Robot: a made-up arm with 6 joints.
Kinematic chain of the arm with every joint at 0, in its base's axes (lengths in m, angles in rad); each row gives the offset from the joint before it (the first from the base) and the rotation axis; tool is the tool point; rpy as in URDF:
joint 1: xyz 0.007 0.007 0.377 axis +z
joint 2: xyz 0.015 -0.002 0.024 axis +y
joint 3: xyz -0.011 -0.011 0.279 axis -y
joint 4: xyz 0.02 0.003 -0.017 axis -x
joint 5: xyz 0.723 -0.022 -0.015 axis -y
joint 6: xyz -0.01 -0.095 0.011 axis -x
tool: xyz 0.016 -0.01 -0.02 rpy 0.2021 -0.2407 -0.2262
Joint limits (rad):
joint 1: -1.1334..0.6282
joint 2: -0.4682..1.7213
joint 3: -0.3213..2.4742
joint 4: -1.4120..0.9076
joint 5: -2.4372..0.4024
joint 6: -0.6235..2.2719
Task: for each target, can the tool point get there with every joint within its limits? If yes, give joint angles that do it. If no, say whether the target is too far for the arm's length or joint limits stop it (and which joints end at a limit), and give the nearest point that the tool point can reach.
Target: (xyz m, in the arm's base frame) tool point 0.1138 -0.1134 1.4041
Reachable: yes | joints 0.3759 0.4830 2.1808 0.1743 -1.7754 1.2146
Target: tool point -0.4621 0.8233 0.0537
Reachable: no: joint limits stop it (at a limit: joint 1, joint 2, joint 3, joint 4) | nearest point -0.4360 0.7542 0.6978 | short by 0.648 m
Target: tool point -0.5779 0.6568 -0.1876
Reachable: no: joint limits stop it (at a limit: joint 2, joint 3) | nearest point -0.1231 0.1516 -0.2395 | short by 0.682 m
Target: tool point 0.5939 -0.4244 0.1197
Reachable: yes | joints -0.4891 0.6459 0.0366 -0.5572 -0.8441 0.0376
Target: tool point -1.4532 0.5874 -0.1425
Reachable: no: too far | nearest point -0.8193 0.3354 0.7062 | short by 1.089 m
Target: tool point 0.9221 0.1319 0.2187
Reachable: yes | joints 0.2917 0.9800 0.4972 0.1158 -0.3089 1.7301
